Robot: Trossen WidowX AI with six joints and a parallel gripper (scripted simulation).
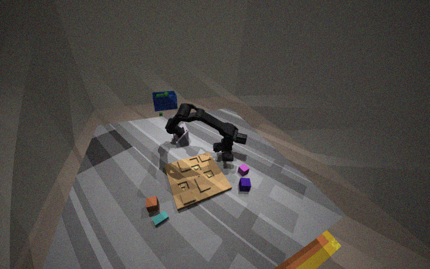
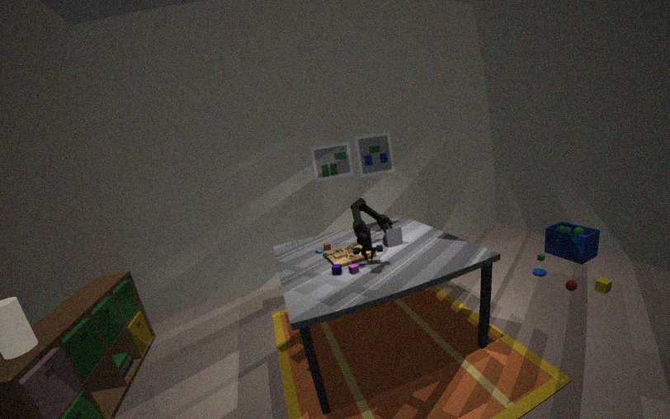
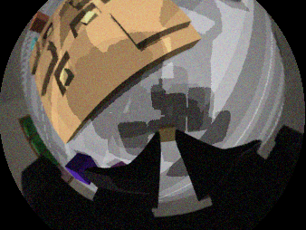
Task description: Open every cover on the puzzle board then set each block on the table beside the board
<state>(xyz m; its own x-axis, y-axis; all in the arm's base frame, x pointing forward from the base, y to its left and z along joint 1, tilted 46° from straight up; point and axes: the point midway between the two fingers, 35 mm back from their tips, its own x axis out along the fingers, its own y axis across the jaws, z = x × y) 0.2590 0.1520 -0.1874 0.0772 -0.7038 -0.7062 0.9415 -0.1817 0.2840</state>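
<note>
Now: gripper tip 8 cm short of the tan puzzle board, 21 cm to the left of it and 1 cm below it. Round my gripper tip: magenta block: 13 cm ahead, 6 cm to the left, 1 cm above; then orange block: 19 cm ahead, 45 cm to the right, 1 cm above; then purple block: 22 cm ahead, 2 cm to the left, 1 cm above.
</note>
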